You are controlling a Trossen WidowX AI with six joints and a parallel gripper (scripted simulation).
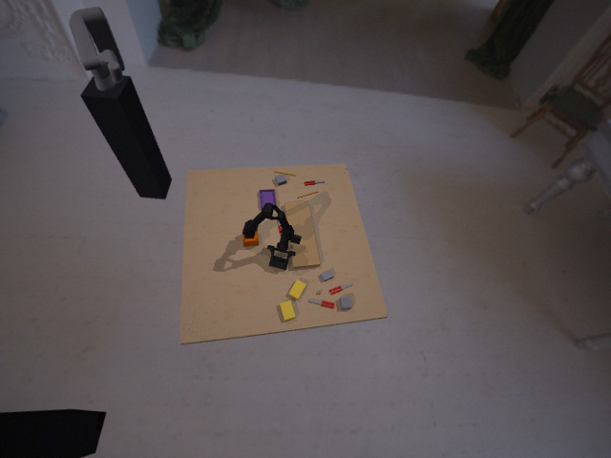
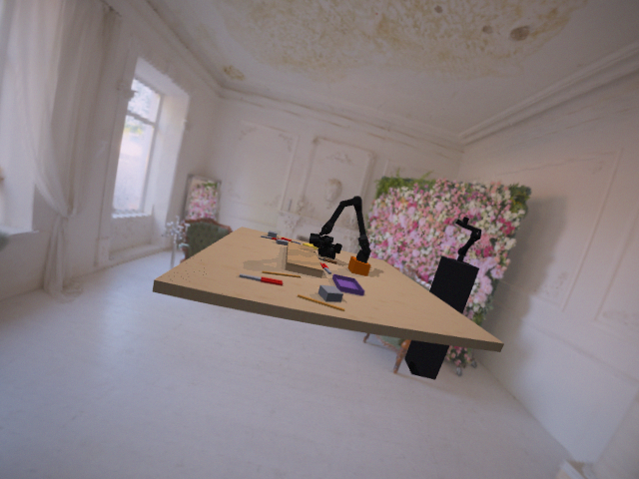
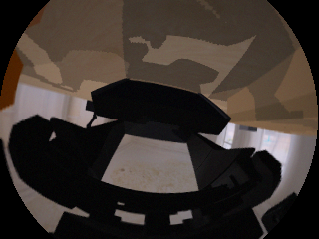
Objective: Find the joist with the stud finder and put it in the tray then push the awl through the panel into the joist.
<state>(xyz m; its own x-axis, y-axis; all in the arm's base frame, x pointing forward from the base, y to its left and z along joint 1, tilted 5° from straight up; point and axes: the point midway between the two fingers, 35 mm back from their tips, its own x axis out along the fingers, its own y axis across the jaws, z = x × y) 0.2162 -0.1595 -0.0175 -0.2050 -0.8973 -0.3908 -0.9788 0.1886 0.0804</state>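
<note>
Now: the stud finder 10 mm below my gripper tip and 10 mm behind it. Also, from my gripper tip: purple tray 530 mm to the left, 120 mm behind, 50 mm below; then awl 130 mm to the left, 50 mm below.
</note>
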